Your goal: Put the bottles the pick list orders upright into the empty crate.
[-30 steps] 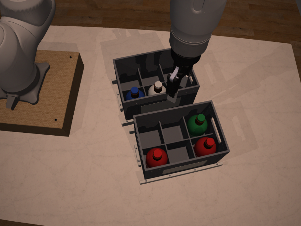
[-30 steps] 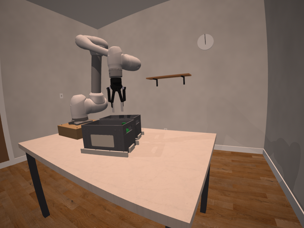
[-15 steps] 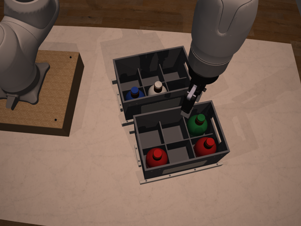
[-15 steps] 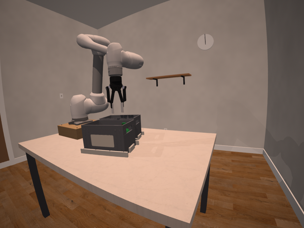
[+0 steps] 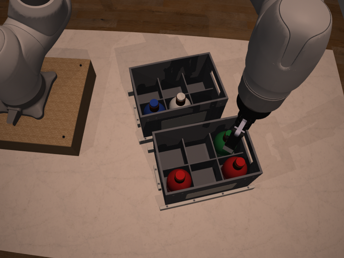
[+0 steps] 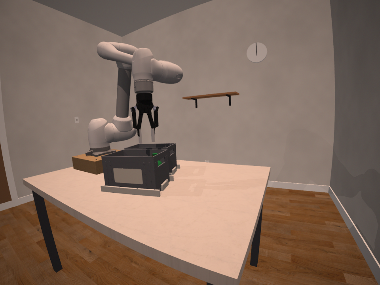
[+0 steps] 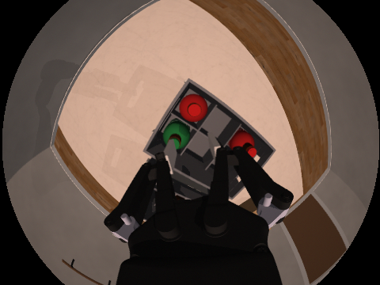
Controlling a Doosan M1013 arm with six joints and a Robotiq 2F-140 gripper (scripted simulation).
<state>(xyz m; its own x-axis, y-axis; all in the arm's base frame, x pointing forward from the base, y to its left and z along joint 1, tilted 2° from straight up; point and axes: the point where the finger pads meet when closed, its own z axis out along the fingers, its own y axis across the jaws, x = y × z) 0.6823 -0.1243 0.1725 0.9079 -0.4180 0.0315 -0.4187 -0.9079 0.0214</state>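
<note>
The green bottle is 50 mm to the left of my hand and 170 mm below it. From my hand the other things lie so: blue bottle (230 mm behind, 120 mm to the left, 170 mm below); pick list (240 mm behind, 330 mm to the left, 250 mm below); white bottle (150 mm behind, 150 mm to the left, 170 mm below).
</note>
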